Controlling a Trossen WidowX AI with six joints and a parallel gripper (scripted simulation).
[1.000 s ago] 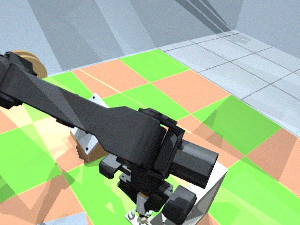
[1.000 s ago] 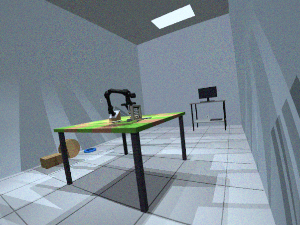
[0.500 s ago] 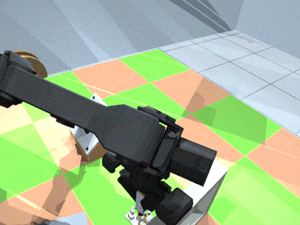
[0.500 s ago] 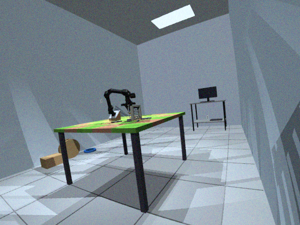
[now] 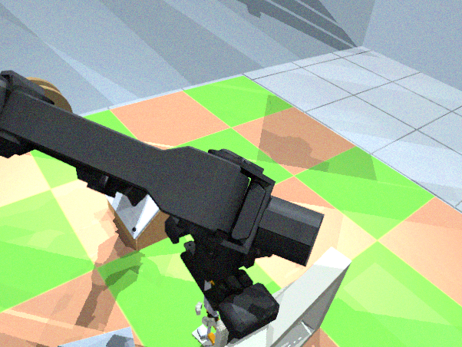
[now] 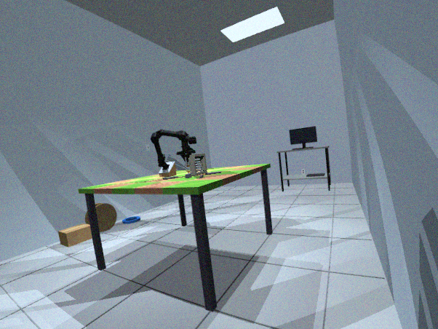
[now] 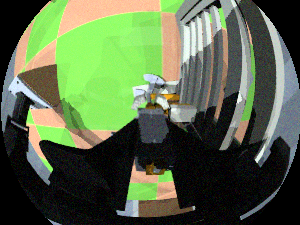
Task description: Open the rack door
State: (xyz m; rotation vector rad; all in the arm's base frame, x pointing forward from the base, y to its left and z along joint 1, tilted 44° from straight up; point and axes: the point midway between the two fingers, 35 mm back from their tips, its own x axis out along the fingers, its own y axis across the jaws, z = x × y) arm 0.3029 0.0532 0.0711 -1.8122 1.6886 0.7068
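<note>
The small dark cube lies 250 mm to the left of my gripper tip, 110 mm below it and 70 mm behind it.
</note>
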